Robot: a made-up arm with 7 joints.
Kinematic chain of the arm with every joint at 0, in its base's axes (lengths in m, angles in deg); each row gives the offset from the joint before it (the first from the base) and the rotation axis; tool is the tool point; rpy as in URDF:
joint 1: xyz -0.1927 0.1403 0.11 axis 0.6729 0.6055 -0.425
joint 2: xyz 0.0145 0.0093 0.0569 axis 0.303 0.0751 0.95
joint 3: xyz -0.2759 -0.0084 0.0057 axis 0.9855 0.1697 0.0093
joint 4: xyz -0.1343 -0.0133 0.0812 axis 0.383 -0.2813 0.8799
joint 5: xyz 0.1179 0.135 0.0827 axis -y
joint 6: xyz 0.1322 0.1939 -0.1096 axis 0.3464 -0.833 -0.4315
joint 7: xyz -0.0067 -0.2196 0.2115 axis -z
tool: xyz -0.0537 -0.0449 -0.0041 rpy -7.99 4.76 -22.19
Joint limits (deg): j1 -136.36..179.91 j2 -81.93..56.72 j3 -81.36..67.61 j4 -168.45..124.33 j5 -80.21..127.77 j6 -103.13..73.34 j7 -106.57..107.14
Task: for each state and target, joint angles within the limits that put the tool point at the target. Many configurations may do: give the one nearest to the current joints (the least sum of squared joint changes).
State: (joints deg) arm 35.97 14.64 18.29 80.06 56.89 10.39 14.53
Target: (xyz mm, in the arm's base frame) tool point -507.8 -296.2 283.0
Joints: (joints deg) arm 43.00 27.50 29.94 86.94 60.25 -3.63 17.78
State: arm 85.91 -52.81 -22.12 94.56 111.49 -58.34 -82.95
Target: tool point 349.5 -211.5 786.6
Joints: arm 96.56 -53.03 -23.95 90.84 103.63 -75.13 -85.53
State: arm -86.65 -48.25 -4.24 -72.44 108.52 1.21 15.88
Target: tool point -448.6 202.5 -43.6
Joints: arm -74.44 -39.43 3.48 -89.55 99.97 -7.12 25.76
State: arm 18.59 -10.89 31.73 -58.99 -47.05 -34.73 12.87
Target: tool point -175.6 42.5 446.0
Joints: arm 19.45 -10.62 21.27 -14.38 7.53 -28.61 15.91
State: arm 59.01 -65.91 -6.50 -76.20 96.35 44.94 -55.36
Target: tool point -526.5 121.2 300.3
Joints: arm 41.06 -40.86 10.04 -79.32 95.30 71.70 -49.33
